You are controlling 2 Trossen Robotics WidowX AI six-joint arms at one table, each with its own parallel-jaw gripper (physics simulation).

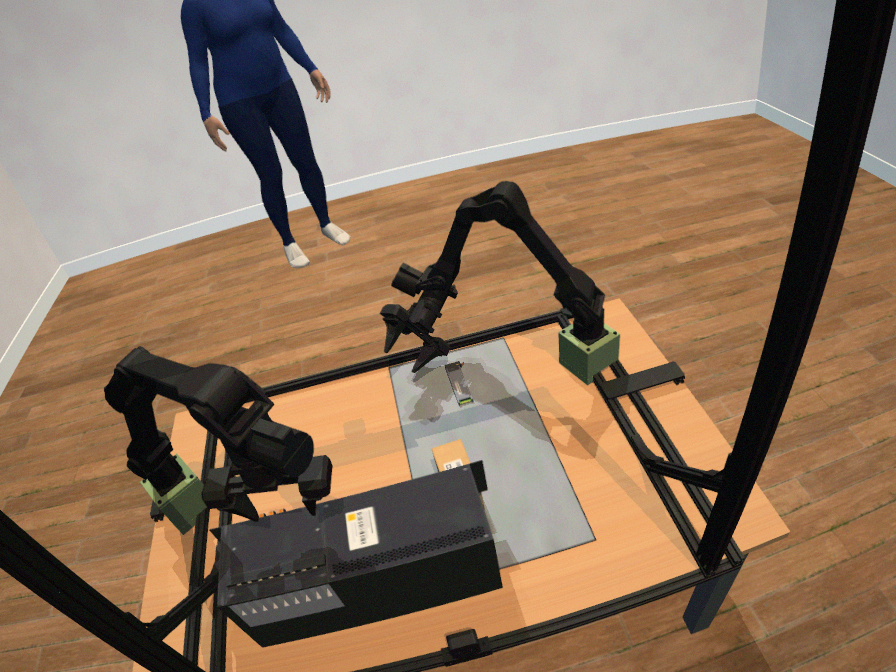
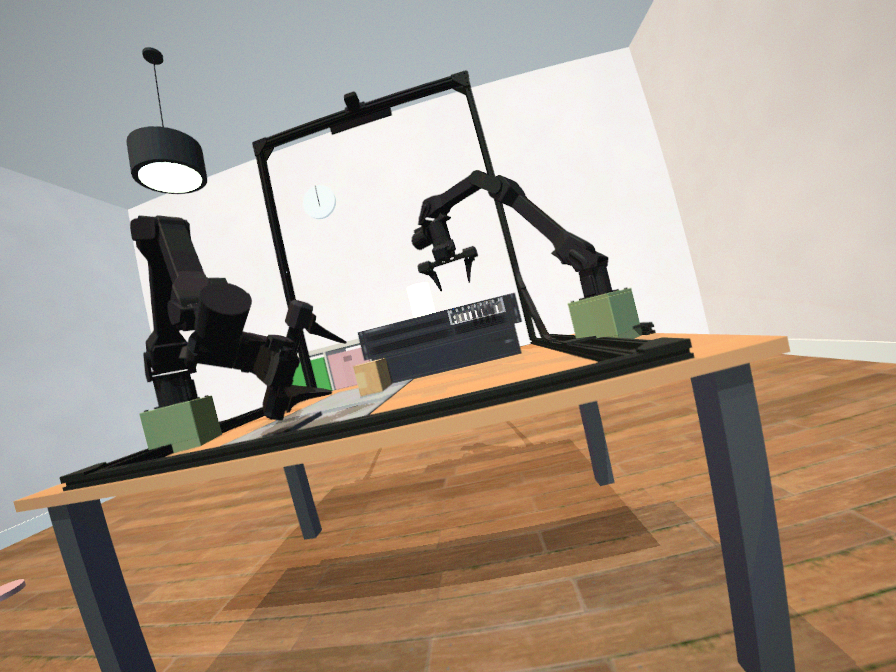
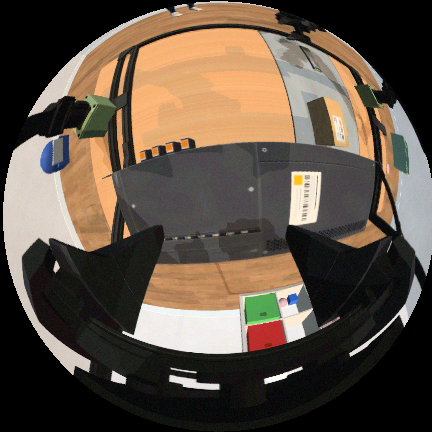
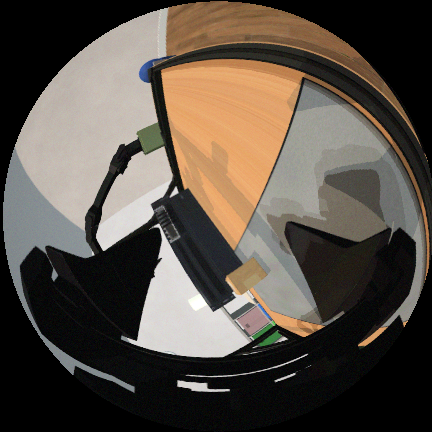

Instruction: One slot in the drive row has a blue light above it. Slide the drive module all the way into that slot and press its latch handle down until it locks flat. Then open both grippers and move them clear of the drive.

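Where they show: left gripper, fingertip midpoint: (image 1: 285, 516) (image 2: 455, 287) (image 3: 226, 231); right gripper, fingertip midpoint: (image 1: 399, 362) (image 2: 338, 367) (image 4: 224, 231); left arm's base at its link origin: (image 1: 167, 479) (image 2: 598, 295) (image 3: 81, 114) (image 4: 140, 143); right arm's base at its link origin: (image 1: 589, 332) (image 2: 178, 403).
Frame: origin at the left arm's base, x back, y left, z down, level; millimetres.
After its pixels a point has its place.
Observation:
The drive module (image 1: 458, 383) @[y -254, x -618, z 96 mm] (image 3: 311, 58) @[y -257, x -615, z 95 mm], a slim grey bar with a green end, lies flat on the grey mat (image 1: 535, 506) @[y -588, x -454, z 105 mm] (image 4: 280, 175) @[y -157, x -515, z 105 mm]. The dark chassis (image 1: 434, 506) @[y -528, x -277, z -69 mm] (image 2: 434, 355) @[y -408, x -221, z 53 mm] (image 3: 200, 200) (image 4: 212, 250) @[y -429, x -250, z 48 mm] stands on the table; its drive row (image 2: 476, 309) @[y -379, x -53, z -53 mm] (image 4: 166, 224) @[y -323, x -116, z -43 mm] is small, and no blue light can be made out. My left gripper (image 1: 284, 515) @[y -395, x -100, z -135 mm] (image 2: 454, 285) @[y -395, x -100, z -135 mm] (image 3: 226, 231) @[y -395, x -100, z -135 mm] is open and empty above the chassis top. My right gripper (image 1: 402, 360) @[y -159, x -540, z 15 mm] (image 2: 337, 366) @[y -159, x -540, z 15 mm] (image 4: 224, 231) @[y -159, x -540, z 15 mm] is open and empty, tilted above the mat beside the module.
A cardboard box (image 1: 450, 455) @[y -422, x -415, z 25 mm] (image 2: 372, 378) @[y -389, x -422, z 67 mm] (image 3: 327, 120) @[y -432, x -374, z 34 mm] (image 4: 247, 276) @[y -397, x -434, z 63 mm] stands on the mat, between the module and the chassis. Several orange-faced latch ends (image 3: 186, 144) @[y -323, x -112, z -63 mm] stick out of the chassis front. Black rails (image 1: 325, 373) @[y 49, x -454, z 89 mm] run along the table edges, and an upright post (image 1: 796, 289) @[y -904, x -506, z -485 mm] rises at the right.

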